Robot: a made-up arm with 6 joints.
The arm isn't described. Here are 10 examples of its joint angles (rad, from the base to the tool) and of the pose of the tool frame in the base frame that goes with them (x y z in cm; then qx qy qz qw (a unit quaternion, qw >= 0)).
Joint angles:
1: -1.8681 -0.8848 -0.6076 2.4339 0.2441 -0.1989
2: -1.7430 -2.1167 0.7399 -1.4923 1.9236 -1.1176
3: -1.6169 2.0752 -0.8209 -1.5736 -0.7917 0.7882
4: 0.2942 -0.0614 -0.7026 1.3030 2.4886 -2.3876
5: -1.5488 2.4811 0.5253 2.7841 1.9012 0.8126
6: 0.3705 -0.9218 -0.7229 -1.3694 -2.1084 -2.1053
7: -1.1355 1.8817 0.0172 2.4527 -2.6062 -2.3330
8: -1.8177 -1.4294 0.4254 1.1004 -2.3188 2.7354
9: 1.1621 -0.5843 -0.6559 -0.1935 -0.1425 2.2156
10: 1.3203 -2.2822 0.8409 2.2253 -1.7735 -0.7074
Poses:
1: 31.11 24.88 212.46 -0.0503 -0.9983 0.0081 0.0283
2: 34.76 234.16 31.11 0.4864 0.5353 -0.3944 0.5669
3: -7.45 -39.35 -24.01 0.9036 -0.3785 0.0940 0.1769
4: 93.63 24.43 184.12 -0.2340 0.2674 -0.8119 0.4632
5: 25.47 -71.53 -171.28 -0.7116 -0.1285 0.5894 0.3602
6: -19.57 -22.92 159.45 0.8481 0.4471 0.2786 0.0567
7: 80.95 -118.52 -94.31 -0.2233 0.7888 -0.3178 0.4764
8: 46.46 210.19 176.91 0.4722 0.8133 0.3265 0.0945
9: 29.17 1.74 191.91 0.9706 -0.1727 -0.1220 0.1154
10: -73.88 -217.08 -66.90 0.5993 -0.2881 0.3181 0.6758
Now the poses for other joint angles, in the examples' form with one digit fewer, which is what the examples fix.
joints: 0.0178 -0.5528 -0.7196 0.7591 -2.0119 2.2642
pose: 22.1 -15.5 205.7 0.096 -0.475 -0.447 0.752
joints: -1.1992 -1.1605 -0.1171 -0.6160 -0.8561 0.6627
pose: -56.0 73.7 212.8 -0.373 0.486 0.253 0.749
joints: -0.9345 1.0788 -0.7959 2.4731 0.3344 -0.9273
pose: 99.0 -97.8 32.4 -0.074 -0.446 -0.892 0.020
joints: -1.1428 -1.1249 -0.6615 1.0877 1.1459 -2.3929
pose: -37.7 51.1 203.0 -0.348 -0.135 0.674 0.638
